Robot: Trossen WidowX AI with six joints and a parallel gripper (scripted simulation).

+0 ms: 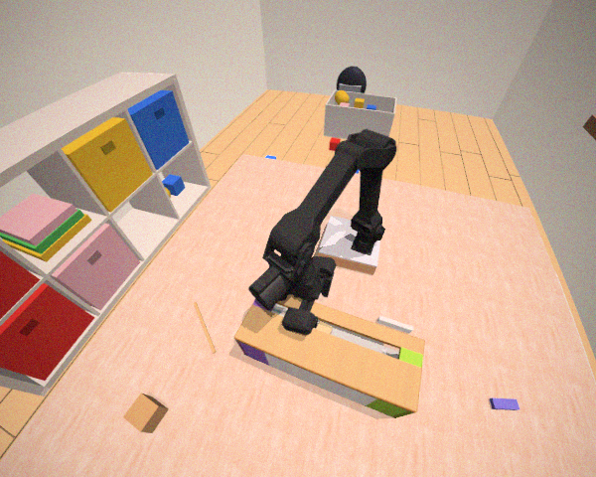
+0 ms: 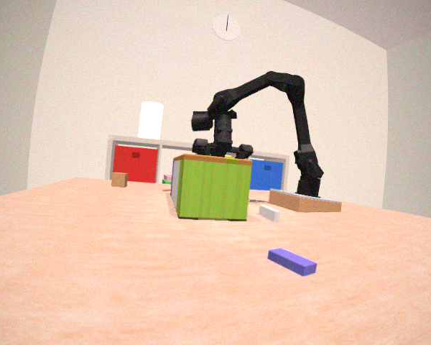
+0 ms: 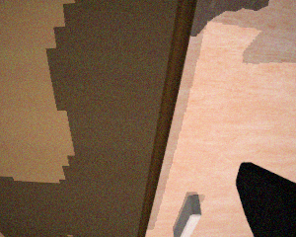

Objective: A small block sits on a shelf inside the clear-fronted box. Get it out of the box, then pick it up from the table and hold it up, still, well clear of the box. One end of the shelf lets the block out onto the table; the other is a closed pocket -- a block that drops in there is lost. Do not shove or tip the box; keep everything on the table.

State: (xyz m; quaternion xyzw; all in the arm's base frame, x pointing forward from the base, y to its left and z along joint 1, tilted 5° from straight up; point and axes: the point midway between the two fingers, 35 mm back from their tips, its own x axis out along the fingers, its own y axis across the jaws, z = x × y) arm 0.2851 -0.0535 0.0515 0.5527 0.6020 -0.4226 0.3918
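The tan block lies 40 mm ahead of my gripper tip and 20 mm to the left of it. From my gripper tip the other things lie so: thin stick (280 mm to the right, 130 mm ahead, 80 mm below); then box (40 mm to the left, 30 mm below, 30 mm ahead).
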